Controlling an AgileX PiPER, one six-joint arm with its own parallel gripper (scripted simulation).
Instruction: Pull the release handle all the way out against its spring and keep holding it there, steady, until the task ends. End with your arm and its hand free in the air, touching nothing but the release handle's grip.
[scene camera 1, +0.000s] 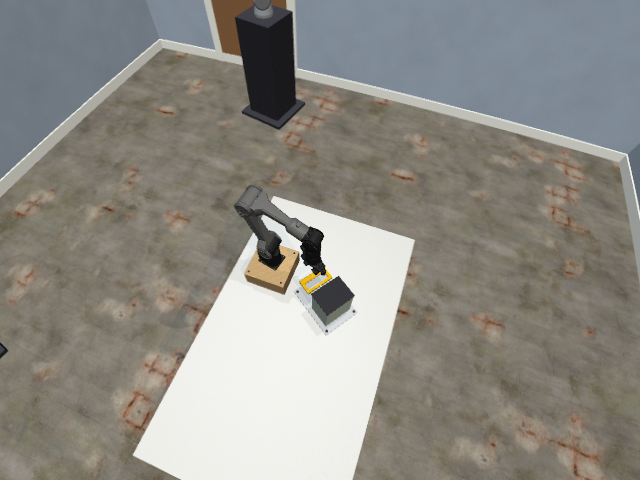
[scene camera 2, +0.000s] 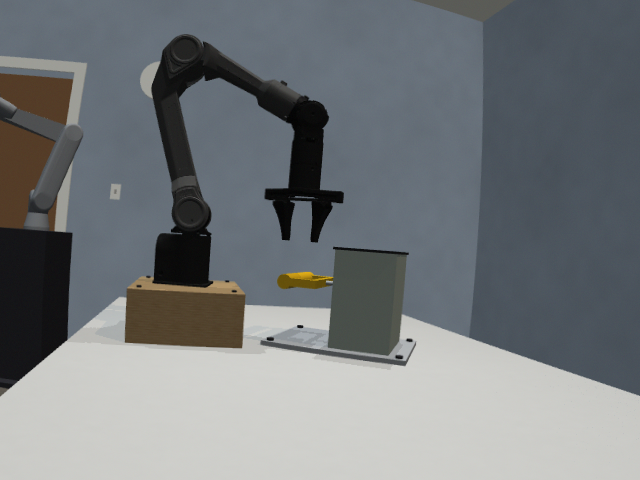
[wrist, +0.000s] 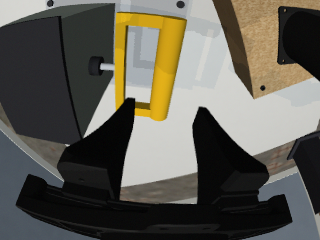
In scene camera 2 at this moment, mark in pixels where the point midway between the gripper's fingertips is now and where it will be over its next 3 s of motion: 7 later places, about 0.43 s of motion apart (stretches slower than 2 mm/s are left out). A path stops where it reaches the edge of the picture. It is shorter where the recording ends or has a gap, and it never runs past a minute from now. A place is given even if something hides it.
The gripper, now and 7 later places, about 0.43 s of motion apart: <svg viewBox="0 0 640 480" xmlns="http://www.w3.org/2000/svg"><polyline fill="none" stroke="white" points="299,241 299,243 299,251 298,260 298,265 298,267 297,271 297,275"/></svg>
